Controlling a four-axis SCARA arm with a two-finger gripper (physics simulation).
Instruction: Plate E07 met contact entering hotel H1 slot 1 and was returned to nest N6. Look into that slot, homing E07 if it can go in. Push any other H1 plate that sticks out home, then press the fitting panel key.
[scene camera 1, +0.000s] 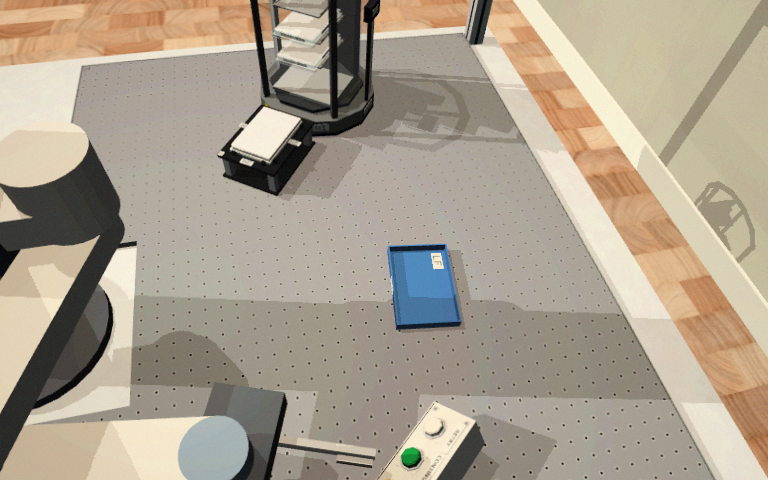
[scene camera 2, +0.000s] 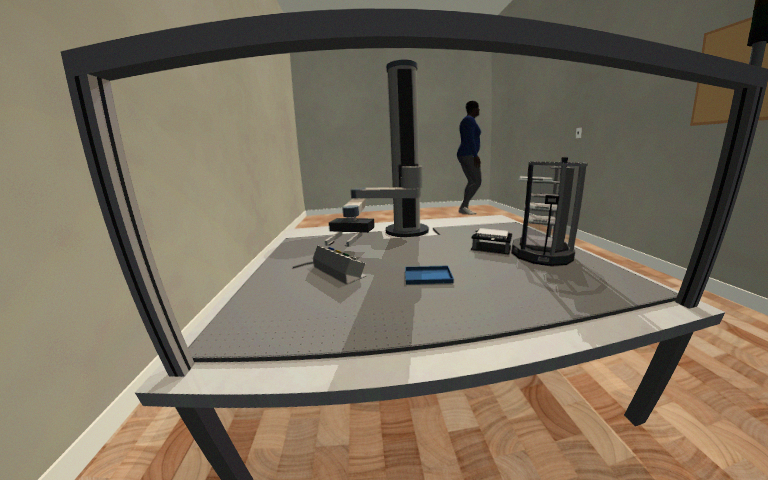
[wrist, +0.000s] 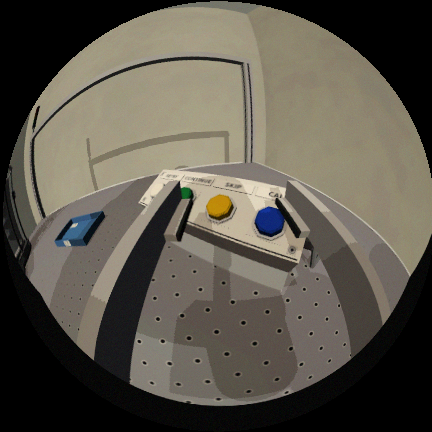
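Where they show: gripper, between the fingertips: (scene camera 2: 336, 243) (wrist: 234, 190); arm's base, origin of its link: (scene camera 2: 407, 230).
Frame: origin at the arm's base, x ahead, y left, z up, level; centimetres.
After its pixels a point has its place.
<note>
My gripper (scene camera 1: 356, 457) (scene camera 2: 338, 242) @(x 46.6, y -35.5, z 10.4 cm) (wrist: 234, 190) @(x 46.6, y -35.5, z 10.4 cm) is shut to its narrow setting with nothing between its fingers, beside the key panel (scene camera 1: 459, 425) @(x 59.9, y -29.7, z 9.0 cm) (scene camera 2: 338, 264) @(x 59.0, y -34.2, z 6.8 cm). In the wrist view the amber SKIP key (wrist: 219, 207) @(x 48.4, y -34.8, z 8.1 cm) shows between the fingertips. The left fingertip partly covers the green CONTINUE key (scene camera 1: 411, 456) @(x 52.8, y -31.9, z 8.3 cm) (wrist: 185, 194) @(x 52.2, y -32.2, z 8.3 cm); the right one overlaps the blue CALL key (wrist: 269, 221) @(x 44.7, y -37.8, z 8.1 cm). The white RETRY key (scene camera 1: 434, 427) @(x 56.7, y -29.0, z 8.5 cm) is at the panel's end. A white plate (scene camera 1: 266, 134) @(x 41.2, y 30.2, z 8.7 cm) (scene camera 2: 491, 232) @(x 41.7, y 30.2, z 8.7 cm) lies on the black nest (scene camera 1: 252, 182) @(x 37.1, y 24.9, z 1.8 cm). Hotel H1 (scene camera 1: 333, 67) @(x 55.3, y 36.5, z 17.7 cm) (scene camera 2: 542, 257) @(x 63.2, y 40.8, z 4.3 cm) holds several plates; an upper plate (scene camera 2: 529, 178) @(x 55.9, y 36.6, z 32.9 cm) extends past its post. Slot 1's inside is unclear.
A blue tray (scene camera 1: 424, 283) @(x 63.7, y -3.6, z 1.5 cm) (scene camera 2: 428, 275) @(x 62.5, y -3.7, z 1.5 cm) (wrist: 80, 231) @(x 62.4, y -5.9, z 1.5 cm) marked LF lies between the panel and the nest. The arm's column (scene camera 2: 406, 141) @(x 7.7, y -0.4, z 49.4 cm) stands at the back. A dark frame (scene camera 2: 390, 28) @(x 100.4, y -18.9, z 59.1 cm) spans the table's front edge. A person (scene camera 2: 468, 135) stands beyond the table.
</note>
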